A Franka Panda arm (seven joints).
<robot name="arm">
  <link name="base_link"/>
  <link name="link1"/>
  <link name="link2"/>
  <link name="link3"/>
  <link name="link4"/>
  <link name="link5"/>
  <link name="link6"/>
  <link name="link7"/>
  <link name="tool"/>
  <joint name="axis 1" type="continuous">
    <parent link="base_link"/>
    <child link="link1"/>
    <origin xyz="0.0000 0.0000 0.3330" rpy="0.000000 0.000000 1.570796"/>
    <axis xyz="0 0 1"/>
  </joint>
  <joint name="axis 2" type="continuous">
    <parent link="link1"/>
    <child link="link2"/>
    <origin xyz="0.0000 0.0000 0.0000" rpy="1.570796 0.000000 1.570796"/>
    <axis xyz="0 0 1"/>
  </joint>
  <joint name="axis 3" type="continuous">
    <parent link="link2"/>
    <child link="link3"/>
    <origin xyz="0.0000 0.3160 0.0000" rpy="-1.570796 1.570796 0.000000"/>
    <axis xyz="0 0 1"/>
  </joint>
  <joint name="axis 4" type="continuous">
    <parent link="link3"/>
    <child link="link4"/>
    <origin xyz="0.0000 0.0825 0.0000" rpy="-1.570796 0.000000 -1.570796"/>
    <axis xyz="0 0 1"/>
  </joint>
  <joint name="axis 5" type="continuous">
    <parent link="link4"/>
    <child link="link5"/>
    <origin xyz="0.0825 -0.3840 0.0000" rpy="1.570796 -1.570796 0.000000"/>
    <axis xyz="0 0 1"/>
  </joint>
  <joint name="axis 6" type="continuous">
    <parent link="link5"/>
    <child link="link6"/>
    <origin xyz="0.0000 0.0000 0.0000" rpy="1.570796 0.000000 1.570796"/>
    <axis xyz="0 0 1"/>
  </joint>
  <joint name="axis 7" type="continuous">
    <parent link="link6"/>
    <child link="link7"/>
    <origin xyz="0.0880 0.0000 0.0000" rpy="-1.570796 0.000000 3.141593"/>
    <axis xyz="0 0 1"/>
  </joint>
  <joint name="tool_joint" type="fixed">
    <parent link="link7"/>
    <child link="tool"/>
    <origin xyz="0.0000 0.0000 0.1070" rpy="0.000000 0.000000 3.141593"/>
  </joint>
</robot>
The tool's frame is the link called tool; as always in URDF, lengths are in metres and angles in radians. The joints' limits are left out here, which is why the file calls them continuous.
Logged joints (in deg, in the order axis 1, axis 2, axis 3, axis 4, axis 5, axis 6, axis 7), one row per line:
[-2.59 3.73 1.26 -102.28 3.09 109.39 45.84]
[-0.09 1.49 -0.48 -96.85 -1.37 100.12 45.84]
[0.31 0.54 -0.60 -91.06 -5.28 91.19 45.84]
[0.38 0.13 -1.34 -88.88 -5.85 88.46 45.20]
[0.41 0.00 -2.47 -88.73 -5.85 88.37 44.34]
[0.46 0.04 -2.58 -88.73 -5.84 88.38 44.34]
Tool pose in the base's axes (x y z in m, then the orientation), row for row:
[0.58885 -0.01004 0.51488 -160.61 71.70 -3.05]
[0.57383 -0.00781 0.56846 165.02 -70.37 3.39]
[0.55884 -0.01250 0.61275 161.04 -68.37 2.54]
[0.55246 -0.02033 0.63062 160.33 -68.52 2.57]
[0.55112 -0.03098 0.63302 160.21 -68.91 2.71]
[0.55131 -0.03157 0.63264 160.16 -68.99 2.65]
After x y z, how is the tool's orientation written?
As a rotation vector, in degrees.
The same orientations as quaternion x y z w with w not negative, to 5 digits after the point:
[-0.91242 0.40733 -0.01733 0.03565]
[0.91968 -0.39218 0.01889 0.00498]
[0.91950 -0.39037 0.01450 0.04387]
[0.91834 -0.39247 0.01472 0.04905]
[0.91743 -0.39461 0.01552 0.04865]
[0.91722 -0.39510 0.01518 0.04879]

